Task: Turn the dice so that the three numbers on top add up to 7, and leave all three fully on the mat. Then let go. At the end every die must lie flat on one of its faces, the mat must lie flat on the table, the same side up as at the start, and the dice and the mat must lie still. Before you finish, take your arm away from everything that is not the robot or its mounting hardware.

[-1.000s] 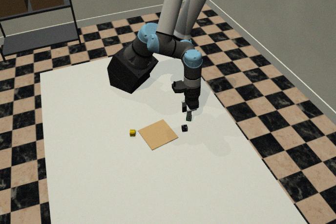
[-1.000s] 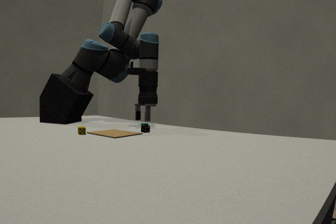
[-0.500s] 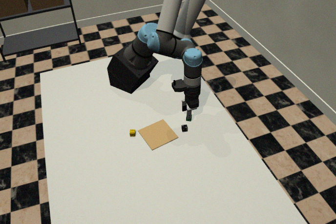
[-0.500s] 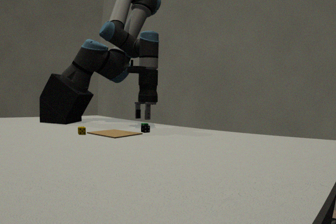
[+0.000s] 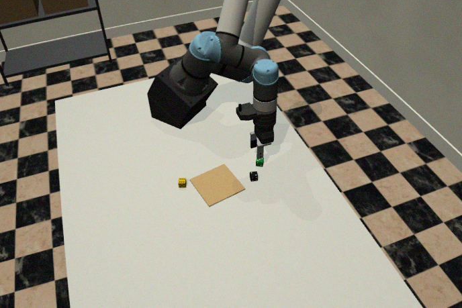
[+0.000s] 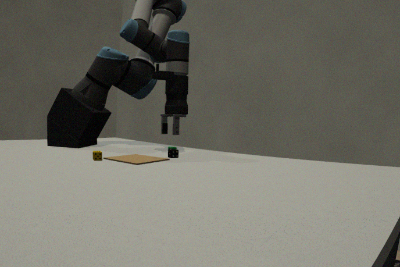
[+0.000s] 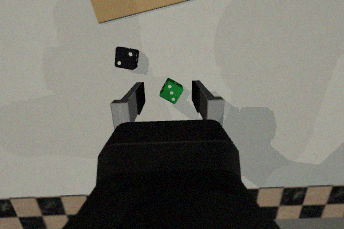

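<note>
Right now the black die is 6 cm ahead of my hand, 3 cm to the right of it and 7 cm below it. From my hand the other things lie so: yellow die: 2 cm ahead, 27 cm to the right, 7 cm below; tan mat: 5 cm ahead, 15 cm to the right, 8 cm below; green die: 1 cm behind, 1 cm to the left, 7 cm below.
</note>
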